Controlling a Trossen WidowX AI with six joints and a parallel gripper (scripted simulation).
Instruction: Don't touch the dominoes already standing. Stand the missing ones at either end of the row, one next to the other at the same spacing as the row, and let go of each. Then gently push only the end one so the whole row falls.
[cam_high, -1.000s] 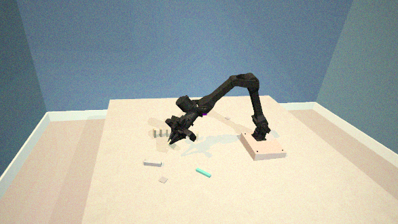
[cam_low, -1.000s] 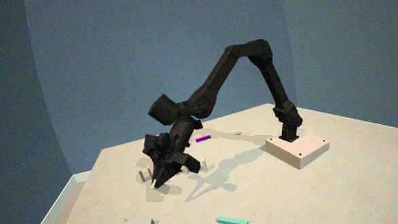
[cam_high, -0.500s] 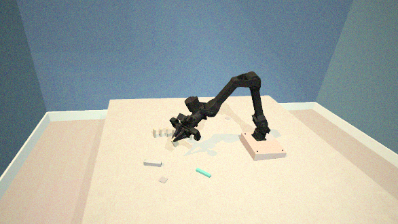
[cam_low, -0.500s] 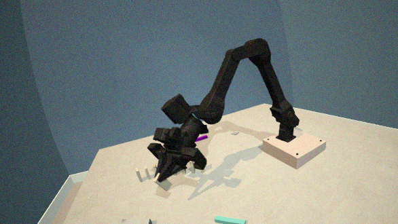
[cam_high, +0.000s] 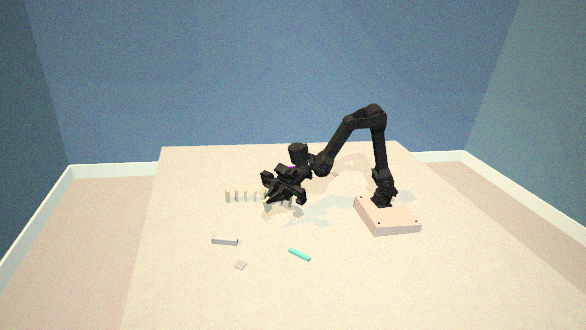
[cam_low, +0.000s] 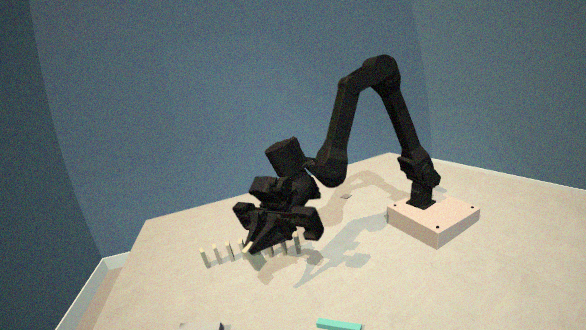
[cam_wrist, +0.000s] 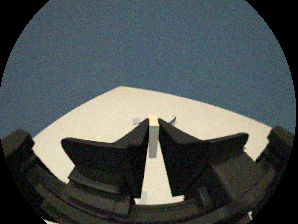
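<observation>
Now: gripper tip 13 cm short of the grey block, 12 cm above it and 1 cm to the right of it. Also, from my gripper tip: purple bar: 39 cm to the right, 28 cm behind, 13 cm below; then teal bar: 13 cm to the left, 13 cm below, 8 cm behind.
</observation>
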